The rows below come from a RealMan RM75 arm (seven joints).
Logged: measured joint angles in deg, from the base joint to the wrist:
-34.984 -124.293 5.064 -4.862 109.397 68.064 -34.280
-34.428 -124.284 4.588 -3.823 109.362 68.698 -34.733
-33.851 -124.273 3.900 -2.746 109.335 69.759 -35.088
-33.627 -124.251 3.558 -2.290 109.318 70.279 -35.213
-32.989 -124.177 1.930 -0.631 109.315 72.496 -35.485
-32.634 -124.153 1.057 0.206 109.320 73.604 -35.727
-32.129 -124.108 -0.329 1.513 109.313 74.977 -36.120
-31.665 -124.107 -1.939 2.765 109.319 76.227 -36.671
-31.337 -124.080 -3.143 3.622 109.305 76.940 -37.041
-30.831 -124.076 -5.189 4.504 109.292 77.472 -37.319
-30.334 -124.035 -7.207 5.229 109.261 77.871 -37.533
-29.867 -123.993 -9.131 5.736 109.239 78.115 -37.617
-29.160 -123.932 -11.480 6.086 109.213 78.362 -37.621
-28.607 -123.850 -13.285 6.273 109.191 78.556 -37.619
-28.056 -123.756 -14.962 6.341 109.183 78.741 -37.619
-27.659 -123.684 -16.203 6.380 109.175 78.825 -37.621
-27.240 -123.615 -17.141 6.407 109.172 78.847 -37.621
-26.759 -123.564 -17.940 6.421 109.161 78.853 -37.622
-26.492 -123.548 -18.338 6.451 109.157 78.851 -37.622
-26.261 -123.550 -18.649 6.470 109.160 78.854 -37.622
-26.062 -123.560 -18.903 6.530 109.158 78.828 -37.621
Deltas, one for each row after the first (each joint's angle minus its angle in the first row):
0.556 0.009 -0.476 1.039 -0.035 0.634 -0.453
1.133 0.020 -1.164 2.116 -0.062 1.695 -0.808
1.357 0.042 -1.506 2.572 -0.079 2.215 -0.933
1.995 0.116 -3.134 4.231 -0.082 4.432 -1.205
2.350 0.140 -4.007 5.068 -0.077 5.540 -1.447
2.855 0.185 -5.393 6.375 -0.084 6.913 -1.840
3.319 0.186 -7.003 7.627 -0.078 8.163 -2.391
3.647 0.213 -8.207 8.484 -0.092 8.876 -2.761
4.153 0.217 -10.253 9.366 -0.105 9.408 -3.039
4.650 0.258 -12.271 10.091 -0.136 9.807 -3.253
5.117 0.300 -14.195 10.598 -0.158 10.051 -3.337
5.824 0.361 -16.544 10.948 -0.184 10.298 -3.341
6.377 0.443 -18.349 11.135 -0.206 10.492 -3.339
6.928 0.537 -20.026 11.203 -0.214 10.677 -3.339
7.325 0.609 -21.267 11.242 -0.222 10.761 -3.341
7.744 0.678 -22.205 11.269 -0.225 10.783 -3.341
8.225 0.729 -23.004 11.283 -0.236 10.789 -3.342
8.492 0.745 -23.402 11.313 -0.240 10.787 -3.342
8.723 0.743 -23.713 11.332 -0.237 10.790 -3.342
8.922 0.733 -23.967 11.392 -0.239 10.764 -3.341

